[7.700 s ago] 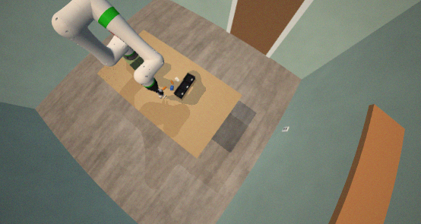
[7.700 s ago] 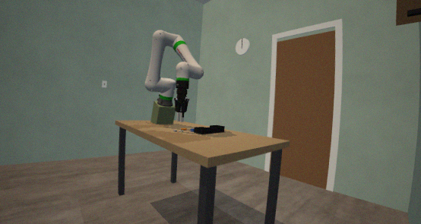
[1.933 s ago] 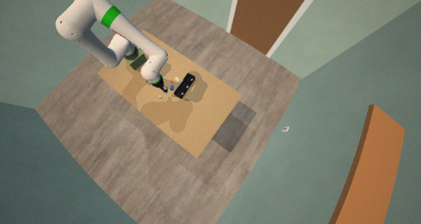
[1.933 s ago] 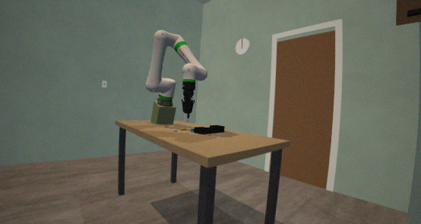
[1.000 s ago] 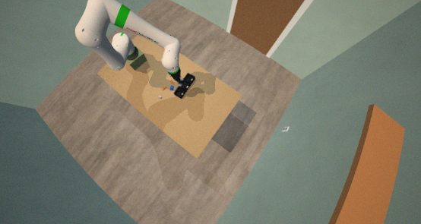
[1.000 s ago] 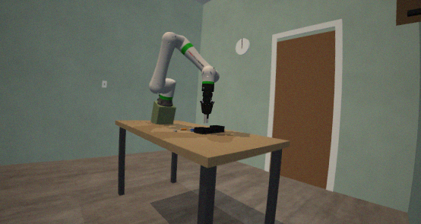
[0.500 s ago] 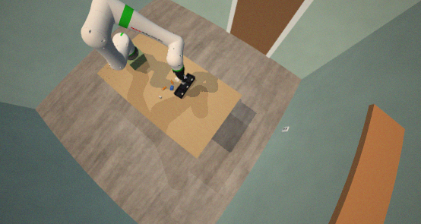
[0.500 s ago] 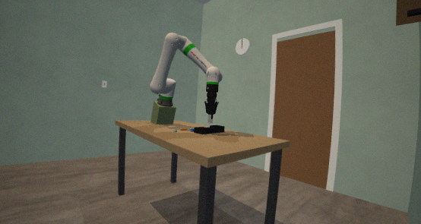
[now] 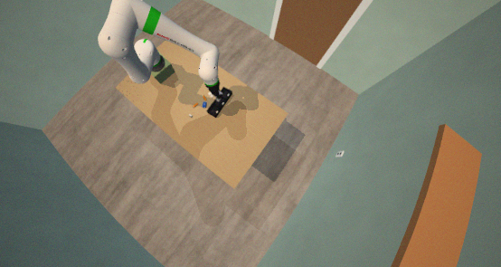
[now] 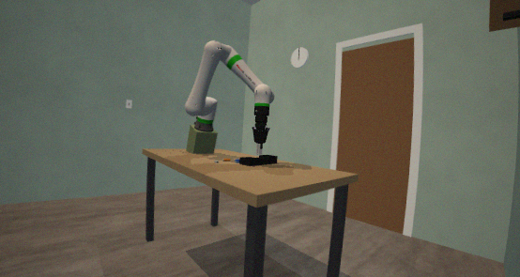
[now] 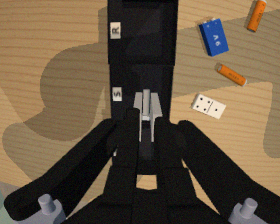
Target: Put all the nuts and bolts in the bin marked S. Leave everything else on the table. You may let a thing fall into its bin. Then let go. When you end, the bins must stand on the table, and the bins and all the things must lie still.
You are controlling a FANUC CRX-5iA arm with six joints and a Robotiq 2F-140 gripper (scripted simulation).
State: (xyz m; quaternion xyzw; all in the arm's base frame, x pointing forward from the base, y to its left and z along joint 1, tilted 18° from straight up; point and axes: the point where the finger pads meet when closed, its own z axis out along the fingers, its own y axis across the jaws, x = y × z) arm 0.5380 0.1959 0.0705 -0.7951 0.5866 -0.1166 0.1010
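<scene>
The grey bolt lies 10 mm to the left of my hand and 30 mm below it. From my hand the other things lie so: white piece 100 mm behind, 10 mm to the right, 90 mm below; then long black bin 10 mm ahead, 70 mm below; then blue piece 60 mm behind, 120 mm to the right, 80 mm below.
</scene>
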